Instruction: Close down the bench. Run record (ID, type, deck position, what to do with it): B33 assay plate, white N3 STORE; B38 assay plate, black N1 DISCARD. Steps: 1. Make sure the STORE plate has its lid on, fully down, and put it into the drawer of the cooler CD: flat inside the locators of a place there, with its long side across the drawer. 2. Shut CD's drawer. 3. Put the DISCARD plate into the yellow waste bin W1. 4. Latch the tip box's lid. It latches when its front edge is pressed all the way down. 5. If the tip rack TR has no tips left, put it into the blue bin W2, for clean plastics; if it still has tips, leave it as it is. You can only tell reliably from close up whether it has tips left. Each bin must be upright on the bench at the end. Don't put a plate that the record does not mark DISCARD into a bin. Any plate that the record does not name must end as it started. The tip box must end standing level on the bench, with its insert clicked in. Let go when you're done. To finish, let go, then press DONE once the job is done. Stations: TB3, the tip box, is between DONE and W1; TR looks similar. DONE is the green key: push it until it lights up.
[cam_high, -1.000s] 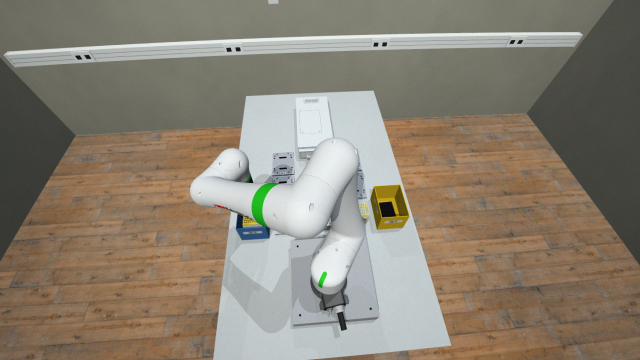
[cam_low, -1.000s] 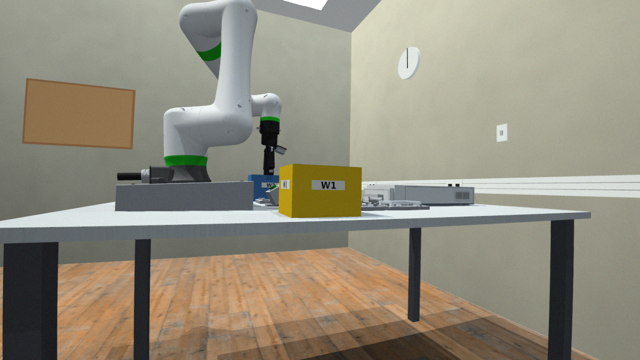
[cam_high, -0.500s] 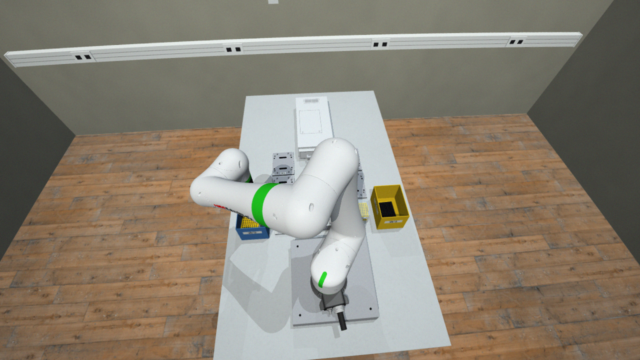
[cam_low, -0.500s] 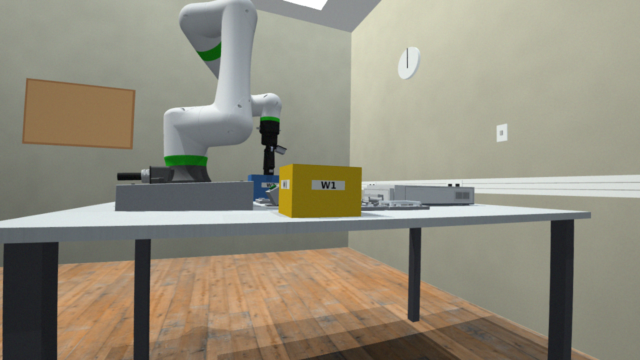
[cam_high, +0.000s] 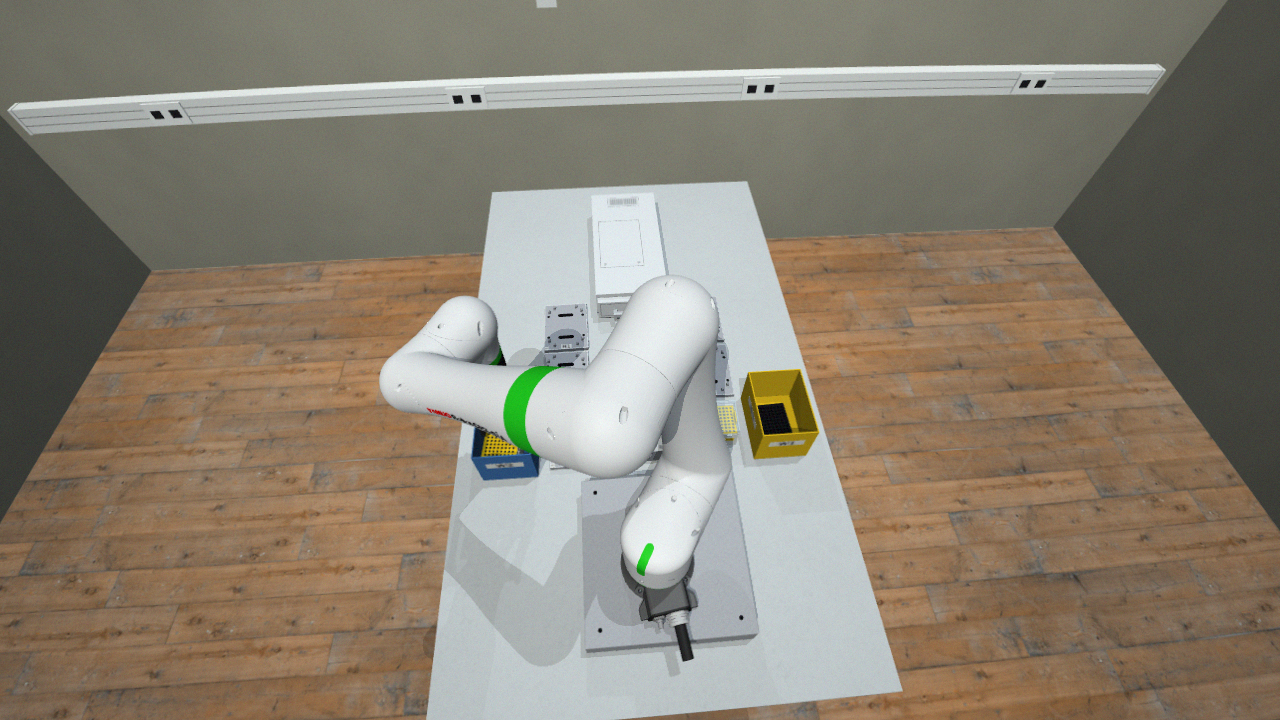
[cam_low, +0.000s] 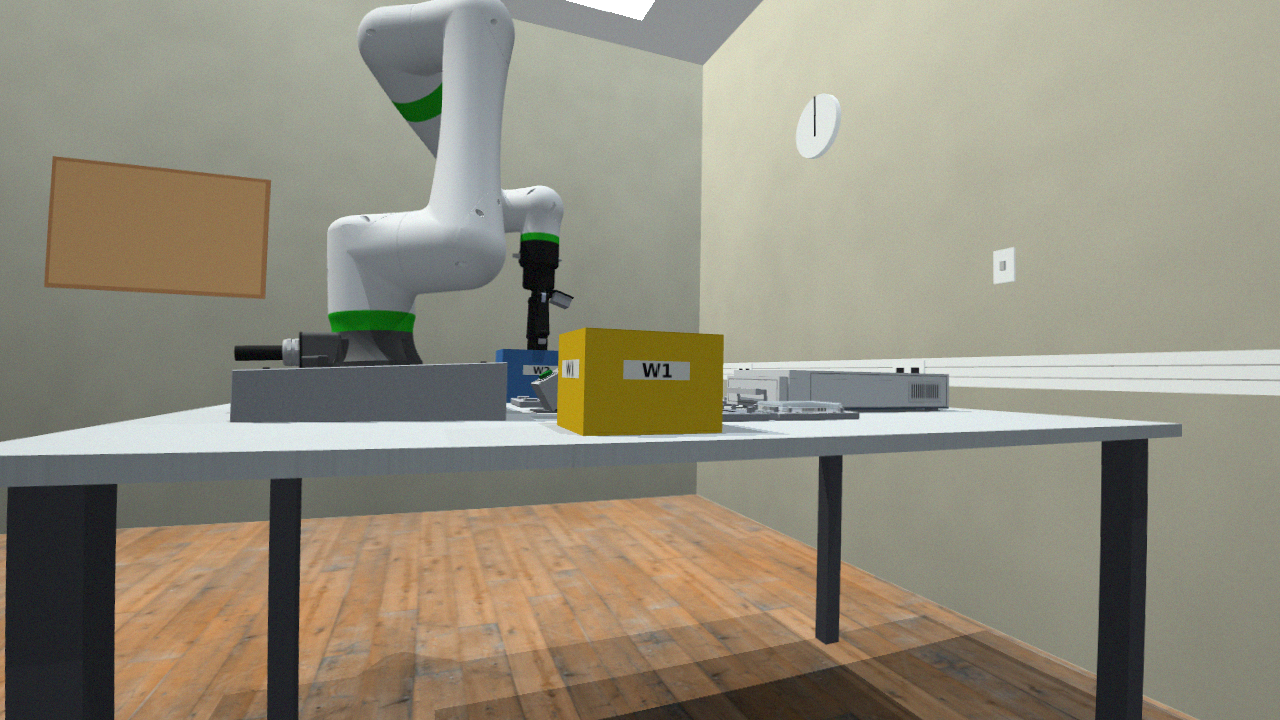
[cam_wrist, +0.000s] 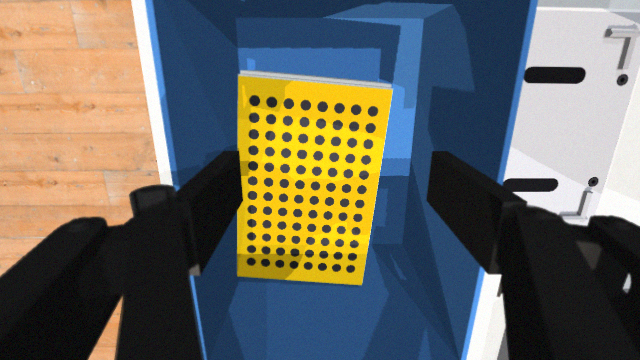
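Right now my hand is 32 cm to the left of the green DONE key, 9 cm past it and 4 cm above it. Also, from my hand: tip rack TR: 6 cm below, 2 cm behind, 1 cm to the left; grey slotted nest: 15 cm to the right, 10 cm below, 1 cm behind; blue bin W2: 7 cm below.
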